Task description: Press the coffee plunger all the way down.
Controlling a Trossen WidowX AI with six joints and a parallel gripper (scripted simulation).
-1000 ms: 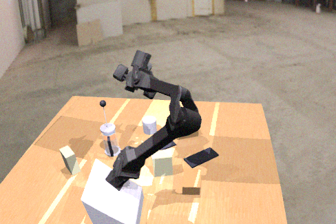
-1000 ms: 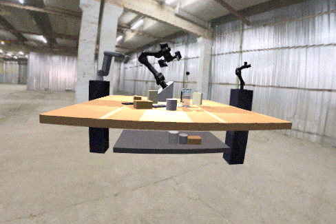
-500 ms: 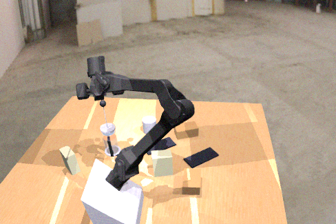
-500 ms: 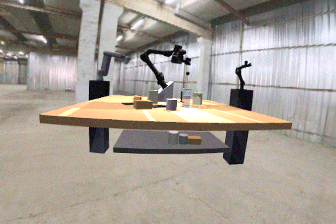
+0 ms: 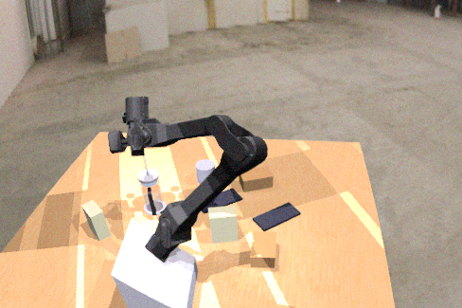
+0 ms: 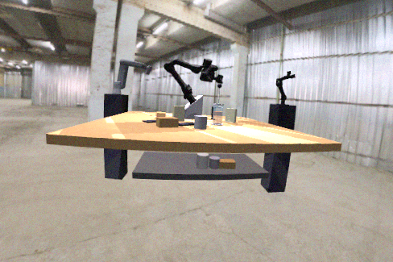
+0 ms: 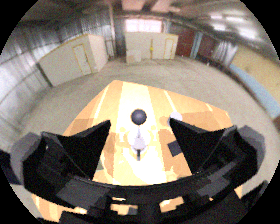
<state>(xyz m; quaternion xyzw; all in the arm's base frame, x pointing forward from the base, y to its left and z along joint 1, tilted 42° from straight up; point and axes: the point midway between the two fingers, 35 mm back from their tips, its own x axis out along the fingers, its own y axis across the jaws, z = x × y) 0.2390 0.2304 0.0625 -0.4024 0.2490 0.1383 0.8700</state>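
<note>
Now: the coffee press 10 mm to the left of my gripper tip and 160 mm below it.
</note>
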